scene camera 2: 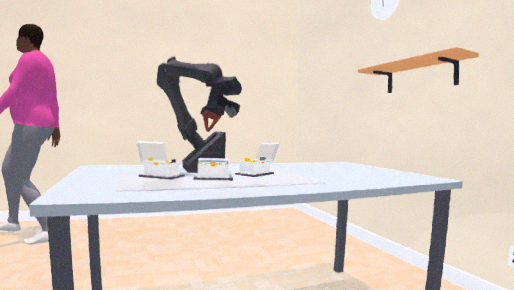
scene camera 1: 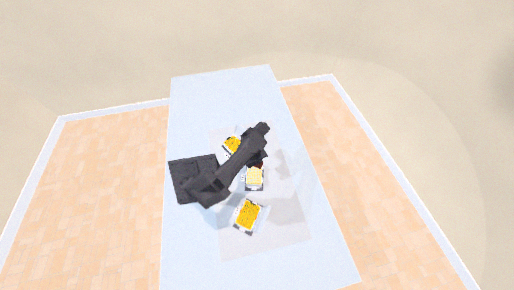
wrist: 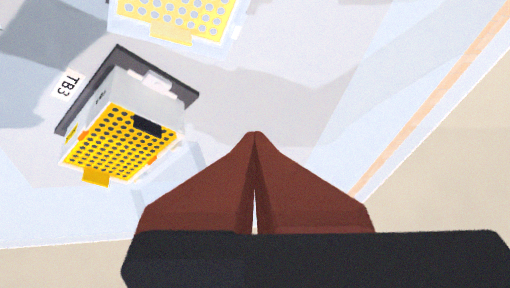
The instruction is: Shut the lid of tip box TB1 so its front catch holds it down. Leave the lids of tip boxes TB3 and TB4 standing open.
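Places are measured from the arm's base along level axes (x down, y right, z back), in centimetres.
Pixels of known places: gripper, fingertip midpoint: (scene camera 2: pixel 207 131) (scene camera 1: pixel 260 168) (wrist: pixel 254 143); arm's base at its link origin: (scene camera 2: pixel 201 146).
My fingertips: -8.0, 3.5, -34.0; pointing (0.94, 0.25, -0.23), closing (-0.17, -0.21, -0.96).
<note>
Ahead of a thing's pixels: the offset from my fingertips to its middle, as dx, dy, dz. "spot": to the spot under its first point. Level surfaces: height alone.
The middle tip box, taken as TB1 @[spot: +11.2, -0.8, +2.8] (scene camera 1: pixel 254 176) (scene camera 2: pixel 212 171) (wrist: pixel 175 17), has its clear lid lying down over the pale yellow rack; whether the catch is engaged cannot be made out. TB3 @[+12.5, +17.3, +9.1] (scene camera 1: pixel 248 215) (scene camera 2: pixel 162 169) (wrist: pixel 120 142), labelled in the wrist view, has its lid @[spot: +8.1, +21.5, +2.6] (scene camera 2: pixel 151 151) standing open. The other box, taken as TB4 (scene camera 1: pixel 232 144) (scene camera 2: pixel 255 166), also has its lid (scene camera 2: pixel 269 150) standing open; the arm partly hides it in scene camera 1. My gripper (scene camera 1: pixel 257 164) (scene camera 2: pixel 208 130) (wrist: pixel 254 143) is shut and empty, raised above the middle box, clear of its lid.
The boxes stand on a pale mat @[dx +18.9] (scene camera 1: pixel 240 247) (scene camera 2: pixel 295 181) on the light blue table @[dx +19.2] (scene camera 1: pixel 220 95) (scene camera 2: pixel 380 180). The arm's base (scene camera 1: pixel 192 170) stands behind the boxes. A person in pink (scene camera 2: pixel 35 90) is at the left of scene camera 2. A wall shelf (scene camera 2: pixel 420 61) hangs at the right.
</note>
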